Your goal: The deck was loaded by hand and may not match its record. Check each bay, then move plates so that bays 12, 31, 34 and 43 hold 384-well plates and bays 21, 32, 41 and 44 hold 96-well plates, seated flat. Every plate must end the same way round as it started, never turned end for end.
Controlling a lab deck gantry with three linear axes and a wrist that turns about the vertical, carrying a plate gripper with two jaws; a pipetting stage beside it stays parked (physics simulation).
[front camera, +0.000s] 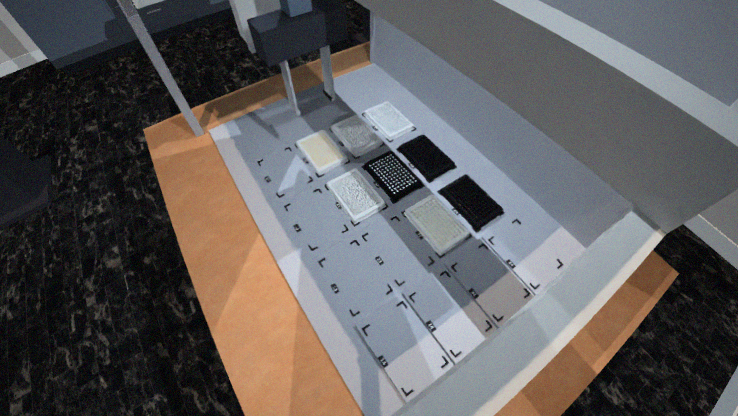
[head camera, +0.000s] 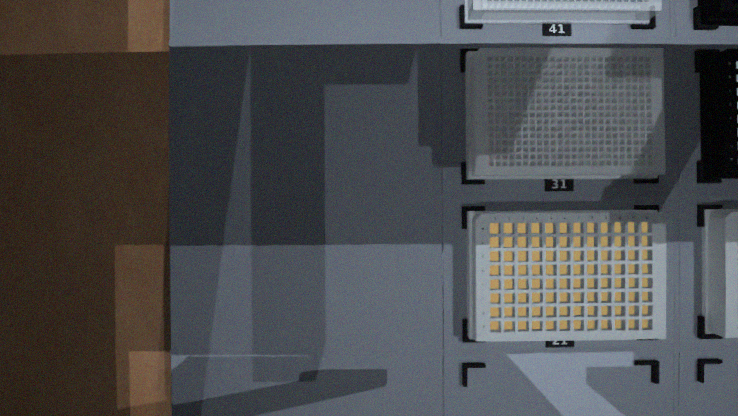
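Seen in the pictures: gripper, fingertip midpoint: (front camera: 312,103); robot's base at its link origin: (front camera: 259,162).
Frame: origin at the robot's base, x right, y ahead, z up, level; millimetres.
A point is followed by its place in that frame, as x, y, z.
Note:
My gripper (front camera: 313,105) {-150, 64, 160} is open and empty, its jaws apart above the rear-left deck, away from the plates. A white 96-well plate with orange wells (front camera: 321,151) {-149, 67, 10} (head camera: 570,275) {-151, 63, 14} sits in bay 21. A pale 384-well plate (front camera: 355,135) {-251, 69, 12} (head camera: 563,112) {-256, 59, 15} is in bay 31. A white plate (front camera: 388,119) {-360, 68, 14} (head camera: 562,11) {-323, 61, 13} is in bay 41, cut off in the head view. A white plate (front camera: 355,194) {-147, 233, 15} is in bay 22, a black plate with light wells (front camera: 392,175) {-254, 232, 9} in bay 32, and a pale plate (front camera: 436,223) {-254, 395, 12} in bay 33. Black plates (front camera: 426,157) {-358, 234, 12} (front camera: 470,201) {-355, 395, 15} are in bays 42 and 43, wells unreadable.
Corner marks of bays 11, 12, 13, 14, 23, 24, 34 and 44 show around bare deck (front camera: 356,279) {-42, 400, 0}. A tall grey panel (front camera: 496,113) {-499, 292, 131} stands along the right side, and a thin post (front camera: 165,72) {100, -207, 197} stands at the rear left. Orange borders (front camera: 206,232) edge the deck.

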